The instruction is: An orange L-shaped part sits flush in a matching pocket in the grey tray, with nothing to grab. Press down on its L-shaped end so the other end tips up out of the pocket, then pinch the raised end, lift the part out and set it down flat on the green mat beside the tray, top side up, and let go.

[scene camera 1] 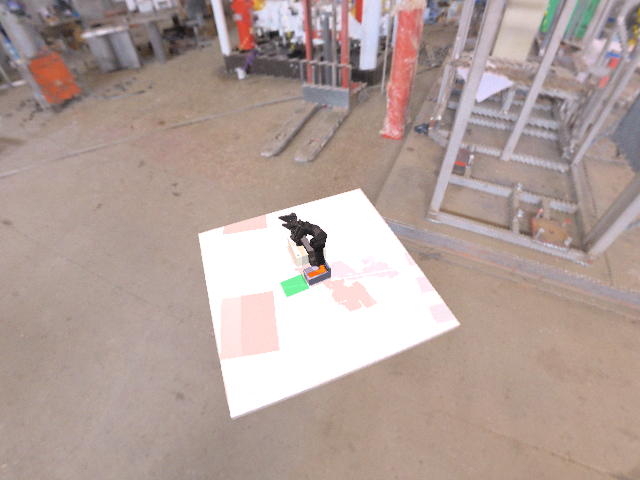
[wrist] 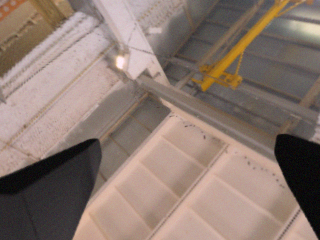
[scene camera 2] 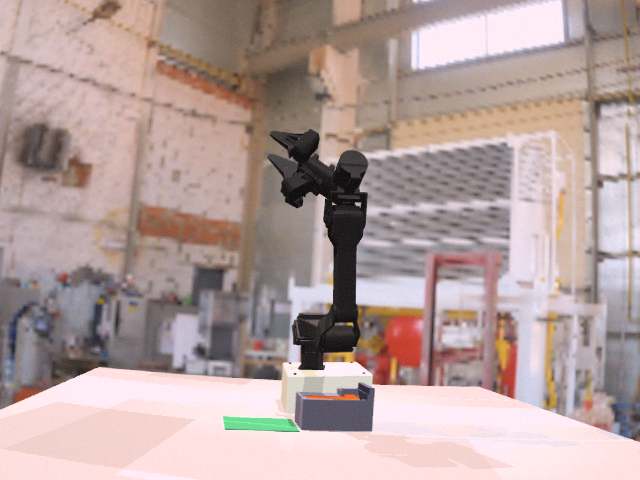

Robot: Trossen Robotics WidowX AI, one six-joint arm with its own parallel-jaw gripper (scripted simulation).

The gripper is open, holding nothing. Further things: a green mat.
The gripper shows as well in the wrist view.
